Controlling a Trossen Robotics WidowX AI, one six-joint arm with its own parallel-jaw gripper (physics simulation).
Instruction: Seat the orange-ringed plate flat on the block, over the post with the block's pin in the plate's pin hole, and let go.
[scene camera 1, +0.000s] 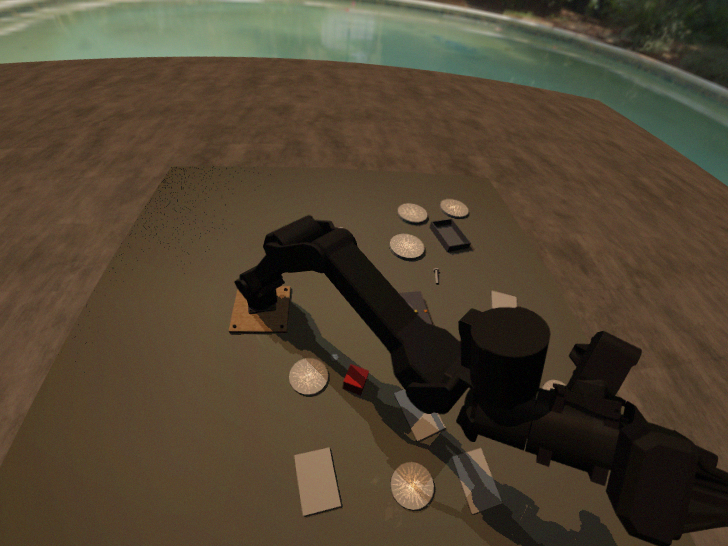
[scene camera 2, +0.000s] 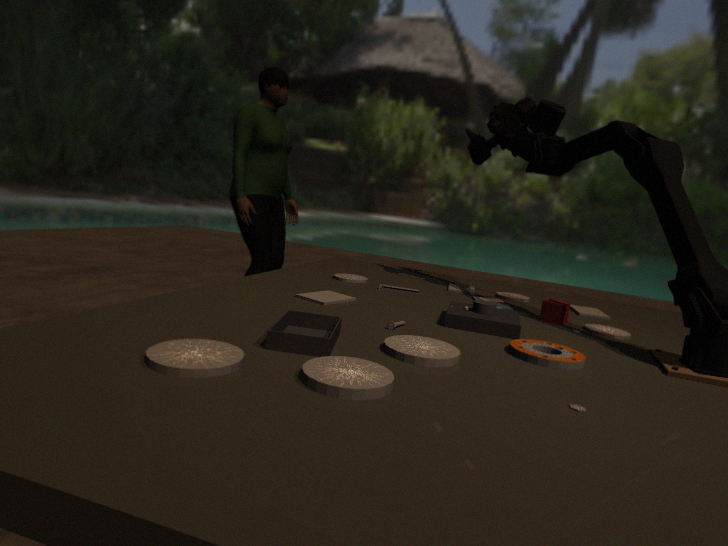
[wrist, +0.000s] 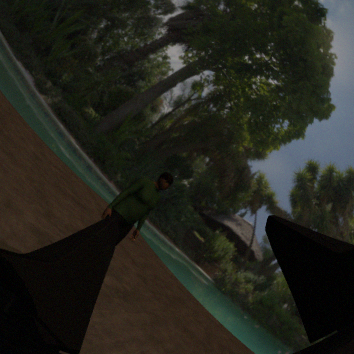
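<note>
The orange-ringed plate (scene camera 2: 519, 349) lies flat on the mat, right of and in front of the block in the scene camera 2 view; the arm hides it in the scene camera 1 view. The dark block (scene camera 1: 415, 300) (scene camera 2: 482, 322) stands apart from it, with its round post (scene camera 2: 485, 305) bare on top and a small yellow pin (scene camera 2: 466, 307) beside the post. In the scene camera 1 view the arm covers part of the block. My gripper (scene camera 2: 474, 146) (wrist: 194, 224) is open and empty, high above the table and far from plate and block.
A red block (scene camera 1: 355, 379) (scene camera 2: 554, 311), a dark open tray (scene camera 1: 450, 236) (scene camera 2: 302, 333), a bolt (scene camera 1: 436, 275) (scene camera 2: 396, 324), several pale discs and several flat tiles lie around. A person (scene camera 2: 262, 152) (wrist: 137, 201) stands beyond the table.
</note>
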